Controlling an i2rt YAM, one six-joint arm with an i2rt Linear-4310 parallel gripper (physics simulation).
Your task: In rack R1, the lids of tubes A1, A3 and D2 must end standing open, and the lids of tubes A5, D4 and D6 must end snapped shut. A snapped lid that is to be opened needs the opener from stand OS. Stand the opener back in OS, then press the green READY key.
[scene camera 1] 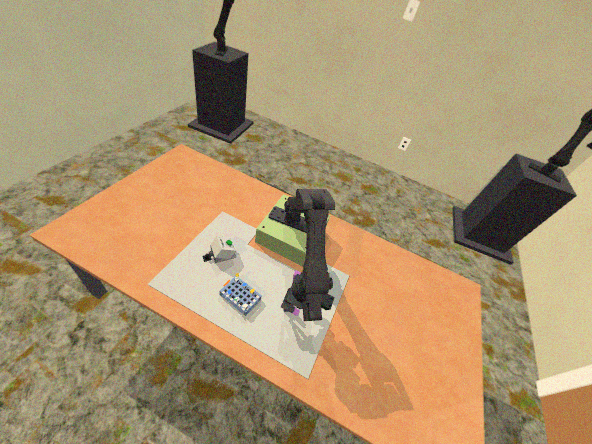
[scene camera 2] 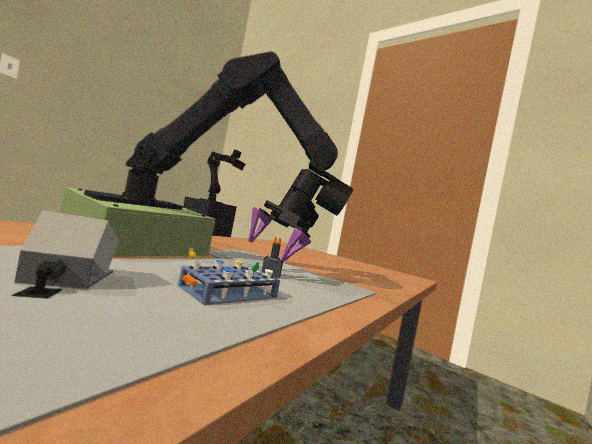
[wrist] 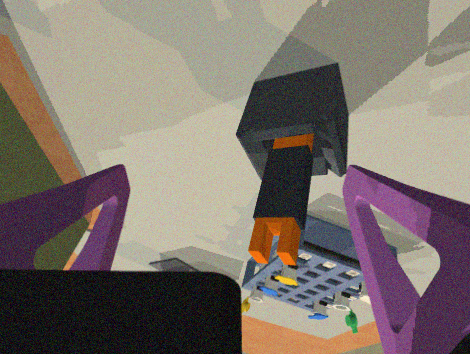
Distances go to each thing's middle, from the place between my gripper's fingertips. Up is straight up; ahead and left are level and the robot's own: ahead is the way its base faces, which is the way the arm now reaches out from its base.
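The grey box with green button [scene camera 2: 62, 250] is 10 mm below my hand, and it is also 330 mm to the right of the hand and 70 mm behind it. As for the black and orange tool [wrist: 281, 208], my hand is 10 mm to the right of it and 20 mm short of it.
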